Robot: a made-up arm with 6 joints. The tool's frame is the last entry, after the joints. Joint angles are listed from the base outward. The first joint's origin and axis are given. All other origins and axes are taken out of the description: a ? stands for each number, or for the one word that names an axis. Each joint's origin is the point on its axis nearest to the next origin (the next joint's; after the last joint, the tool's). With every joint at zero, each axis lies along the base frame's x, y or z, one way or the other. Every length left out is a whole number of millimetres.
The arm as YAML. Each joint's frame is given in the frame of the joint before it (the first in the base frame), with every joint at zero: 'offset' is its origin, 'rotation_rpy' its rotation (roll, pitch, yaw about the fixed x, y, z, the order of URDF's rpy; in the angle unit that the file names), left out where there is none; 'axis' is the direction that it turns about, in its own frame. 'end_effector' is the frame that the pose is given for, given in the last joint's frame.
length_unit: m
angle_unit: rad
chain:
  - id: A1
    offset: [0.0, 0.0, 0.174]
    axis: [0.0, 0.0, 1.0]
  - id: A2
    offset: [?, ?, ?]
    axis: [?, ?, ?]
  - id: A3
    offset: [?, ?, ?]
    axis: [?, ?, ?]
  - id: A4
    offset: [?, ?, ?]
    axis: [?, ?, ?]
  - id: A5
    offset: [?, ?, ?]
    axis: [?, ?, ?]
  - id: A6
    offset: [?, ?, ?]
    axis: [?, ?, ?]
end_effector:
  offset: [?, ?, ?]
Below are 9 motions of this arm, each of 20 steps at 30 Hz.
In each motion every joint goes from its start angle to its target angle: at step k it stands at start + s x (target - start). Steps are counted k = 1, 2, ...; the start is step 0. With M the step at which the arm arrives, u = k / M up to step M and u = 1 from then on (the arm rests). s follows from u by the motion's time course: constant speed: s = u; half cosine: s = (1 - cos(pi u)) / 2; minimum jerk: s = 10 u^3 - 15 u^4 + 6 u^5.
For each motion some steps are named. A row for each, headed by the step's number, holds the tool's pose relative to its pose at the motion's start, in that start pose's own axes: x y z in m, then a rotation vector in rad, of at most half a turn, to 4 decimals.
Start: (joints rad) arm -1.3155 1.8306 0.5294 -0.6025 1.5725 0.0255
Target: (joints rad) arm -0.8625 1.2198 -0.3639 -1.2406 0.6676 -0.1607
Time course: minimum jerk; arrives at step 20
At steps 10, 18, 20:
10: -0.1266 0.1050 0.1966 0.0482 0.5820 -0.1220
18: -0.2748 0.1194 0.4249 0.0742 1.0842 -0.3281
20: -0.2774 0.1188 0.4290 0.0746 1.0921 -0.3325

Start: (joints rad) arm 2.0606 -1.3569 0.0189 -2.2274 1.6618 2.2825
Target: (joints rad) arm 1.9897 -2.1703 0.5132 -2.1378 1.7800 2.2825
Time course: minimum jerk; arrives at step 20
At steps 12, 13, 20:
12: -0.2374 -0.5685 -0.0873 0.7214 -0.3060 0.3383
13: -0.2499 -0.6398 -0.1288 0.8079 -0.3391 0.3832
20: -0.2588 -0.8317 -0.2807 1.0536 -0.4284 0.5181

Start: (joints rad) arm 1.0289 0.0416 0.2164 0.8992 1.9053 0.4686
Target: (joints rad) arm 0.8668 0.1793 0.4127 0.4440 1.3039 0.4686
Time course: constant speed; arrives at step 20
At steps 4, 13, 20:
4: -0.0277 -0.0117 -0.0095 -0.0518 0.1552 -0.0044
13: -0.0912 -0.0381 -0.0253 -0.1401 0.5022 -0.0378
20: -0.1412 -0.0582 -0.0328 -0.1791 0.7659 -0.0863

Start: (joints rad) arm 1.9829 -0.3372 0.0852 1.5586 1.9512 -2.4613
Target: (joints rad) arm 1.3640 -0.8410 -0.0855 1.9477 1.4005 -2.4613
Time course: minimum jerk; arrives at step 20
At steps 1, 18, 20:
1: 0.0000 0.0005 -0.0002 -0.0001 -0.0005 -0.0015
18: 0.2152 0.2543 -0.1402 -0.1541 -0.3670 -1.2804
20: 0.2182 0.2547 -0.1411 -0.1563 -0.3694 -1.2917

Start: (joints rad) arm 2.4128 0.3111 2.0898 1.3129 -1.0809 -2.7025
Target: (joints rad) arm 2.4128 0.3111 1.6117 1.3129 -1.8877 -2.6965
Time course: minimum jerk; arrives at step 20
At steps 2, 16, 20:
2: 0.0008 -0.0021 -0.0012 -0.0035 -0.0064 -0.0051
16: 0.0595 -0.2558 -0.0791 -0.4519 -0.7588 -0.4135
20: 0.0611 -0.2727 -0.0806 -0.4826 -0.8085 -0.4285

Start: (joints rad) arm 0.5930 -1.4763 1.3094 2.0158 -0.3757 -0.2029
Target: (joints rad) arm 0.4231 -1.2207 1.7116 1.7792 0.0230 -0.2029
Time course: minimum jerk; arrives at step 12
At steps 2, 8, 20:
2: -0.0020 0.0003 0.0063 0.0085 -0.0176 -0.0008
8: -0.0658 0.0130 0.1309 0.1778 -0.4103 -0.0363
20: -0.0903 0.0188 0.1612 0.2211 -0.5254 -0.0520

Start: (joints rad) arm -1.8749 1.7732 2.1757 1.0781 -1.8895 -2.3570
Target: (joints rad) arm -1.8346 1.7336 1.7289 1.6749 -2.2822 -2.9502
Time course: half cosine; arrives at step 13
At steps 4, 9, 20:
4: -0.0059 -0.0273 -0.0420 0.0941 -0.1827 0.0356
9: -0.0137 -0.1220 -0.1465 0.3712 -0.5941 0.2890
20: -0.0128 -0.1666 -0.1819 0.4847 -0.7094 0.4400

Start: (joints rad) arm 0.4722 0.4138 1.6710 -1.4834 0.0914 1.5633
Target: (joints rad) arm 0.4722 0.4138 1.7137 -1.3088 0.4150 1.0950
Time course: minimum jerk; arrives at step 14
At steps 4, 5, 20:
4: 0.0011 -0.0035 0.0038 0.0434 -0.0110 -0.0470
5: 0.0019 -0.0060 0.0065 0.0740 -0.0212 -0.0797
20: 0.0071 -0.0243 0.0278 0.3046 -0.1619 -0.3011

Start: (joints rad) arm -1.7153 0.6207 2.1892 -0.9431 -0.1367 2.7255
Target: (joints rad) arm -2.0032 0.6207 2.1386 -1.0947 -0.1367 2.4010
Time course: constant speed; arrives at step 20
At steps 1, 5, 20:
1: -0.0008 0.0022 -0.0055 0.0098 -0.0001 0.0033
5: -0.0044 0.0103 -0.0280 0.0488 0.0007 0.0167
20: -0.0201 0.0296 -0.1190 0.1958 0.0192 0.0651

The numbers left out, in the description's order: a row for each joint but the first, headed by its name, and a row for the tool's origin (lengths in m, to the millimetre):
A2: xyz 0.0 0.0 0.0, axis 0.0 1.0 0.0
A3: xyz 0.0 0.0 0.614, axis 0.0 -1.0 0.0
A4: xyz 0.601 0.0 0.0, axis -1.0 0.0 0.0
A5: xyz 0.0 -0.131 0.0, axis 0.0 -1.0 0.0
A6: xyz 0.0 0.0 0.0, axis -1.0 0.0 0.0
tool: xyz 0.0 0.0 0.0

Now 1 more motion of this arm.
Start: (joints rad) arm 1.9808 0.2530 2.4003 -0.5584 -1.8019 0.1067
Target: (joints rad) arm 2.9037 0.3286 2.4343 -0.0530 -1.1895 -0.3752
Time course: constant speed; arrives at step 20
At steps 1, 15, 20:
1: 0.0012 -0.0077 -0.0055 0.0432 -0.0434 0.0139
15: 0.0611 -0.0831 -0.0826 0.7044 -0.5477 0.2593
20: 0.0950 -0.0915 -0.1063 0.9541 -0.6831 0.3606

